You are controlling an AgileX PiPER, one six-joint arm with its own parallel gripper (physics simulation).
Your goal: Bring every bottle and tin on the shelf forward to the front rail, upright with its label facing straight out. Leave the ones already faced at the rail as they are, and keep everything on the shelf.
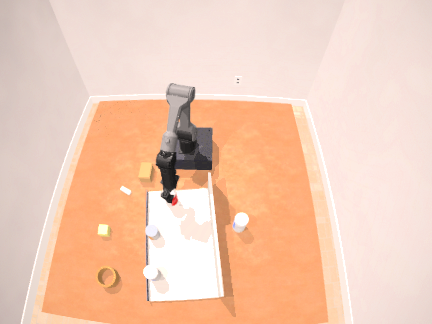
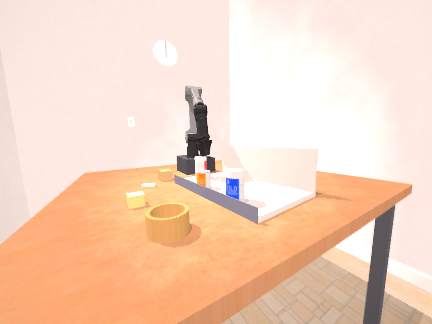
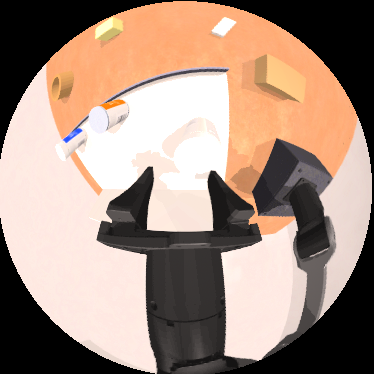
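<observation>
A white bottle with a red label [image 1: 174, 200] [image 2: 205, 165] [image 3: 198, 152] stands upright near the shelf's robot end, set back from the front rail [image 2: 215, 195] [image 1: 147, 250]; its red side faces the back. My gripper [image 3: 181, 173] is open and empty, its fingertips close to that bottle on its back side. A white bottle with an orange label [image 1: 152, 231] [image 2: 201, 179] [image 3: 111, 115] stands upright by the rail. A larger white bottle with a blue label [image 1: 151, 272] [image 2: 234, 185] [image 3: 71, 143] stands upright by the rail, label outward. The shelf [image 1: 187, 285] [image 2: 290, 192] is white.
Another white bottle [image 1: 240, 222] with some blue stands on the table behind the shelf's back panel [image 1: 216, 240] [image 2: 280, 167]. In front of the rail lie a yellow block [image 1: 104, 230] [image 2: 135, 200], a tan block [image 1: 145, 172], a small white piece [image 1: 125, 190] and a brown ring [image 1: 98, 283].
</observation>
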